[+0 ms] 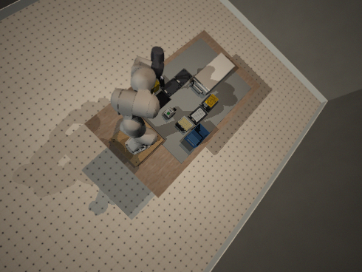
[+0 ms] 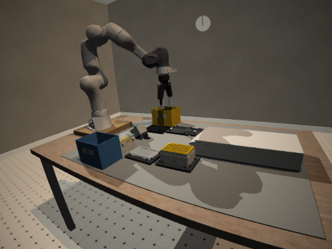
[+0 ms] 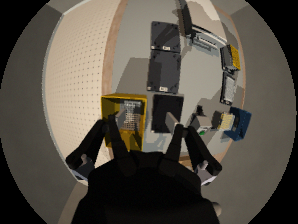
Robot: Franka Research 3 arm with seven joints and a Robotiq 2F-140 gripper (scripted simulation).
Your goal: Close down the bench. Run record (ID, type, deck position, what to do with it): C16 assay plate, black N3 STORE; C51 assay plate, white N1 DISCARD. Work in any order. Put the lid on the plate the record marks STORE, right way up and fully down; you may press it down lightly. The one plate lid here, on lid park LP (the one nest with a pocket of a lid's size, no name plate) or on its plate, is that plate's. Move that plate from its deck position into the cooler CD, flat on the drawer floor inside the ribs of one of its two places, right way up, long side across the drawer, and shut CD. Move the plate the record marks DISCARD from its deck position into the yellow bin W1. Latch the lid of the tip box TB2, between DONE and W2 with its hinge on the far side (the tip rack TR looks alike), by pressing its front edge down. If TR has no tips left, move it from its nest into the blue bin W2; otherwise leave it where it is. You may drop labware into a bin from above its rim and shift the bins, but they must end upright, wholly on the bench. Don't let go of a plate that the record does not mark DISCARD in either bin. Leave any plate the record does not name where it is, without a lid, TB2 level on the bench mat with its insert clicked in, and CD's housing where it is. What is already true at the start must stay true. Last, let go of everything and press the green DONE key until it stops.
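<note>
My hand is 36 cm short of the tip rack TR, 40 cm to the left of it and 11 cm above it. The rest, counted from my hand: white assay plate (6 cm behind, 6 cm to the left, 16 cm below); yellow bin W1 (6 cm behind, 6 cm to the left, 13 cm below); tip box lid (1 cm ahead, 42 cm to the right, 11 cm below).
</note>
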